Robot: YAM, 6 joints.
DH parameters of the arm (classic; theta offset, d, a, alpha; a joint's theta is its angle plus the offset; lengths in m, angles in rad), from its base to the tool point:
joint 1: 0 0.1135 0.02 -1.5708
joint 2: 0 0 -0.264 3.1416
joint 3: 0.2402 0 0.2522 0
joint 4: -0.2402 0 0.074 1.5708
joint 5: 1.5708 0 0 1.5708
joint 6: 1.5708 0.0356 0 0
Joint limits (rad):
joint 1: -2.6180..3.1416
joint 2: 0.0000..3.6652
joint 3: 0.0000..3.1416
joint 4: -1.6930..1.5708
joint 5: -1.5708..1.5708
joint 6: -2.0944..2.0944
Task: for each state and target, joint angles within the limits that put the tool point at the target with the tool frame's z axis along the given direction. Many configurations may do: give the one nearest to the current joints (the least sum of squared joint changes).
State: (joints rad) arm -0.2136 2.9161 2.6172 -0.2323 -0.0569 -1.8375
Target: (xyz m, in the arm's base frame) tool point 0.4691 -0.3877 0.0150 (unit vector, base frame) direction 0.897 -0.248 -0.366
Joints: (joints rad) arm -0.7141 2.9665 2.3103 0.2454 -0.4116 -1.8375
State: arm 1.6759 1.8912 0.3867 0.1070 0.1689 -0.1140
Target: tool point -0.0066 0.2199 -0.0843 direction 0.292 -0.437 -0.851
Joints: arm 1.6429 2.5474 0.8649 -0.3810 0.2627 -0.1140
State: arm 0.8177 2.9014 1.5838 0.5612 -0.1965 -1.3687
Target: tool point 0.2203 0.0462 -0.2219 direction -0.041 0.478 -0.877
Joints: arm 0.1308 3.0873 1.0289 0.5124 -0.5000 -1.3687
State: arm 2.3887 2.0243 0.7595 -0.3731 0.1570 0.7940
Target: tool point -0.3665 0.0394 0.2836 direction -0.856 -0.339 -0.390
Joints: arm 2.9896 1.5927 1.1637 -0.0271 -0.4834 0.7940
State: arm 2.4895 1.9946 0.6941 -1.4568 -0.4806 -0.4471
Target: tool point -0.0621 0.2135 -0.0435 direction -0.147 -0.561 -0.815
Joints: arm 1.8097 2.3995 0.8491 -0.5798 -0.2791 -0.4471
